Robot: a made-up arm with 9 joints. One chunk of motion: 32 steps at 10 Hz.
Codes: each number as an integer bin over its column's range. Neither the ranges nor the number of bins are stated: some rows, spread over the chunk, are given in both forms.
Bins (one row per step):
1: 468 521 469 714 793 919
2: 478 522 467 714 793 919
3: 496 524 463 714 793 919
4: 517 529 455 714 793 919
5: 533 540 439 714 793 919
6: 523 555 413 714 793 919
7: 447 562 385 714 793 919
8: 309 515 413 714 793 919
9: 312 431 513 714 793 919
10: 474 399 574 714 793 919
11: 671 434 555 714 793 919
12: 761 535 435 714 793 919
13: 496 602 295 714 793 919
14: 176 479 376 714 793 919
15: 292 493 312 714 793 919
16: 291 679 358 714 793 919
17: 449 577 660 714 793 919
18: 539 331 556 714 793 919
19: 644 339 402 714 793 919
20: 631 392 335 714 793 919
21: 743 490 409 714 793 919
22: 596 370 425 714 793 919
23: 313 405 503 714 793 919
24: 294 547 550 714 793 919
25: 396 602 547 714 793 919
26: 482 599 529 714 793 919
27: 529 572 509 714 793 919
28: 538 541 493 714 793 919
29: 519 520 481 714 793 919
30: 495 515 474 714 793 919
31: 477 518 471 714 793 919
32: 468 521 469 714 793 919
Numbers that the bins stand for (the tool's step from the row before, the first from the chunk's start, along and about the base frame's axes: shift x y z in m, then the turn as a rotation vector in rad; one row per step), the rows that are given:
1: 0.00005 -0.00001 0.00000 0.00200 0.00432 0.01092
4: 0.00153 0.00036 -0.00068 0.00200 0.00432 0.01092
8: -0.00472 -0.00029 -0.00274 0.00200 0.00432 0.01092
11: 0.00615 -0.00402 0.00422 0.00200 0.00432 0.01092
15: -0.00523 -0.00130 -0.00770 0.00200 0.00432 0.01092
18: 0.00219 -0.00876 0.00427 0.00200 0.00432 0.01092
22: 0.00390 -0.00696 -0.00215 0.00200 0.00432 0.01092
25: -0.00211 0.00372 0.00383 0.00200 0.00432 0.01092
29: 0.00159 -0.00006 0.00059 0.00200 0.00432 0.01092
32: 0.00005 -0.00001 0.00000 0.00200 0.00432 0.01092
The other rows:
2: 0.00035 0.00004 -0.00009 0.00200 0.00432 0.01092
3: 0.00089 0.00013 -0.00029 0.00200 0.00432 0.01092
5: 0.00201 0.00086 -0.00147 0.00200 0.00432 0.01092
6: 0.00171 0.00156 -0.00274 0.00200 0.00432 0.01092
7: -0.00058 0.00188 -0.00412 0.00200 0.00432 0.01092
9: -0.00463 -0.00415 0.00216 0.00200 0.00432 0.01092
10: 0.00023 -0.00563 0.00515 0.00200 0.00432 0.01092
12: 0.00885 0.00063 -0.00166 0.00200 0.00432 0.01092
13: 0.00089 0.00372 -0.00853 0.00200 0.00432 0.01092
14: -0.00871 -0.00194 -0.00456 0.00200 0.00432 0.01092
16: -0.00526 0.00727 -0.00544 0.00200 0.00432 0.01092
17: -0.00052 0.00257 0.00937 0.00200 0.00432 0.01092
19: 0.00534 -0.00839 -0.00328 0.00200 0.00432 0.01092
20: 0.00495 -0.00595 -0.00657 0.00200 0.00432 0.01092
21: 0.00831 -0.00144 -0.00294 0.00200 0.00432 0.01092
23: -0.00460 -0.00535 0.00167 0.00200 0.00432 0.01092
24: -0.00517 0.00119 0.00398 0.00200 0.00432 0.01092
26: 0.00047 0.00358 0.00295 0.00200 0.00432 0.01092
27: 0.00189 0.00234 0.00197 0.00200 0.00432 0.01092
28: 0.00216 0.00091 0.00118 0.00200 0.00432 0.01092
30: 0.00086 -0.00029 0.00025 0.00200 0.00432 0.01092
31: 0.00032 -0.00015 0.00010 0.00200 0.00432 0.01092

